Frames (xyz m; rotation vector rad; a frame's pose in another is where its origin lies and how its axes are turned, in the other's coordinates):
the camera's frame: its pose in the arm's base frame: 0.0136 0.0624 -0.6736 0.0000 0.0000 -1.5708
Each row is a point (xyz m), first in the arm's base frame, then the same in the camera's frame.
Working: the arm's base frame: its pose in the camera's frame: 0.0624 -0.0136 0.6736 0.0000 0.0000 1.5708

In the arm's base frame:
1: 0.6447 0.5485 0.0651
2: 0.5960 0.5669 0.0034
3: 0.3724 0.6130 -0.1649
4: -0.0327 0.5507 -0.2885
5: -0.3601 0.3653 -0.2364
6: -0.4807 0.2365 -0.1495
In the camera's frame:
1: -0.4861 0.6311 0.7387
2: -0.5045 0.5824 0.6770
3: -0.5506 0.3588 0.5087
4: -0.4883 -0.0463 0.3851
5: -0.3029 -0.3737 0.4372
6: -0.1741 -0.4943 0.5241

